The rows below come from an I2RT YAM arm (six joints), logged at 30 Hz.
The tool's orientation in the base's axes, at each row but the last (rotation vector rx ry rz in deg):
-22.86, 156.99, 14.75
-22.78, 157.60, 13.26
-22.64, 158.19, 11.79
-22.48, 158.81, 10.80
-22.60, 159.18, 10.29
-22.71, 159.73, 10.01
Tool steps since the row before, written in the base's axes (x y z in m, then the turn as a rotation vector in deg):
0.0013, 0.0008, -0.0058, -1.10, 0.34, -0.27
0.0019, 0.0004, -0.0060, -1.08, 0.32, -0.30
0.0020, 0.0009, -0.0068, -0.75, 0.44, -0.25
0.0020, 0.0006, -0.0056, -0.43, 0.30, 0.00
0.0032, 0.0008, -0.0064, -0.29, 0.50, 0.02
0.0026, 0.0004, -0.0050, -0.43, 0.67, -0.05
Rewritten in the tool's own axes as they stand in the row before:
0.0008, -0.0004, 0.0059, 1.00, 0.62, -0.03
0.0004, -0.0008, 0.0062, 1.00, 0.60, 0.00
0.0004, -0.0004, 0.0071, 0.66, 0.62, 0.08
0.0000, -0.0005, 0.0060, 0.32, 0.41, -0.08
-0.0009, -0.0007, 0.0071, 0.13, 0.56, -0.02
-0.0008, -0.0007, 0.0055, 0.24, 0.76, 0.03

